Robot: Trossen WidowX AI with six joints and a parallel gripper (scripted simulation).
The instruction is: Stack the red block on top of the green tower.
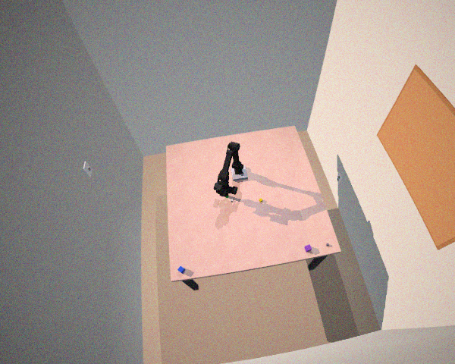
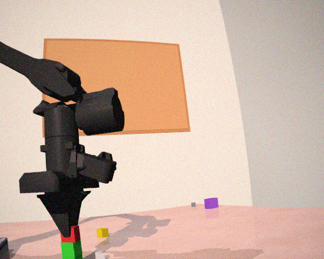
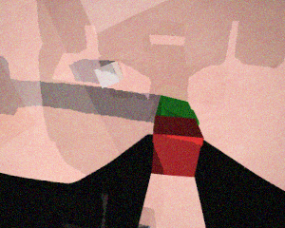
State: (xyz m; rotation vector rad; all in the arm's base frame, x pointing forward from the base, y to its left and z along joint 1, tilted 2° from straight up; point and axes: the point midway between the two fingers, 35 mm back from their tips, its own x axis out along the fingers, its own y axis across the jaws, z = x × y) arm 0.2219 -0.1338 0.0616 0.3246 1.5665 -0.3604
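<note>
My gripper tip is now right at the red block. The rest, counted from my gripper tip: yellow block 27 cm to the left, 9 cm ahead, 5 cm below; then blue block 56 cm ahead, 42 cm to the right, 4 cm below; then small white block 5 cm below, 5 cm ahead, 3 cm to the left.
</note>
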